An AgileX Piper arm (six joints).
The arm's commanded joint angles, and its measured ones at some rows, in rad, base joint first. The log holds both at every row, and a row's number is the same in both.
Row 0, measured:
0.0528 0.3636 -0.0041 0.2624 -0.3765 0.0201
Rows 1 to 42, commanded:
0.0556 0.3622 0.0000 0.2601 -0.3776 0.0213
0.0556 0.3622 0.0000 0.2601 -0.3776 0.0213
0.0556 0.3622 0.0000 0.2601 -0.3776 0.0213
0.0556 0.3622 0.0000 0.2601 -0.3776 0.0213
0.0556 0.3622 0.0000 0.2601 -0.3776 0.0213
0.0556 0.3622 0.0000 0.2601 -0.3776 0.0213
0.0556 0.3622 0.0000 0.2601 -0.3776 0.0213
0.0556 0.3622 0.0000 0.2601 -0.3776 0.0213
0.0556 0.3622 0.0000 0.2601 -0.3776 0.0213
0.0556 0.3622 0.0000 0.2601 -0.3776 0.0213
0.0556 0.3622 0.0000 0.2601 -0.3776 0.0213
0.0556 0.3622 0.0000 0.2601 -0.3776 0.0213
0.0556 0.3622 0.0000 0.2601 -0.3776 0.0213
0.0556 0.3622 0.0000 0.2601 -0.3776 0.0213
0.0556 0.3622 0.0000 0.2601 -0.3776 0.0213
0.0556 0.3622 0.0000 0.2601 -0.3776 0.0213
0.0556 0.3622 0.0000 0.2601 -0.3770 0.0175
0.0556 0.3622 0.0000 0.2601 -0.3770 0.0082
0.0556 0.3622 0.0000 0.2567 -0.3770 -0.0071
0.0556 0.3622 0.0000 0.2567 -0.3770 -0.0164
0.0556 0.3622 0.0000 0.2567 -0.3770 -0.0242
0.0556 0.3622 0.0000 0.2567 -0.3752 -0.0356
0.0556 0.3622 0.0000 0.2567 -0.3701 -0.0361
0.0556 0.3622 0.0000 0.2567 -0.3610 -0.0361
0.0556 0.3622 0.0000 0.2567 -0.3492 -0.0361
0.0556 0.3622 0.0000 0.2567 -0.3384 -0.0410
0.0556 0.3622 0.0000 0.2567 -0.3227 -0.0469
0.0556 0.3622 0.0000 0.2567 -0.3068 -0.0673
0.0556 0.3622 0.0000 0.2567 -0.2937 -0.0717
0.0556 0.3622 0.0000 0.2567 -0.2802 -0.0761
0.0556 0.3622 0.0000 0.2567 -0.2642 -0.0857
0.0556 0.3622 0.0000 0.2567 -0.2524 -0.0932
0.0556 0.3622 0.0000 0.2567 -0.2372 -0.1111
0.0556 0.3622 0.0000 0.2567 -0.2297 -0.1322
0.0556 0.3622 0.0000 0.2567 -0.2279 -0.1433
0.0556 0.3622 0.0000 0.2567 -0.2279 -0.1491
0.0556 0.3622 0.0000 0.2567 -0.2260 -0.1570
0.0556 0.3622 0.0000 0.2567 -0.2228 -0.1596
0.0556 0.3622 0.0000 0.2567 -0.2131 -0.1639
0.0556 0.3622 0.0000 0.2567 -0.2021 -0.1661
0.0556 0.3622 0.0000 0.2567 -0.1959 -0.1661
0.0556 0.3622 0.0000 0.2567 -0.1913 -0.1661
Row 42, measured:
0.0528 0.3636 -0.0041 0.2630 -0.2165 -0.1492
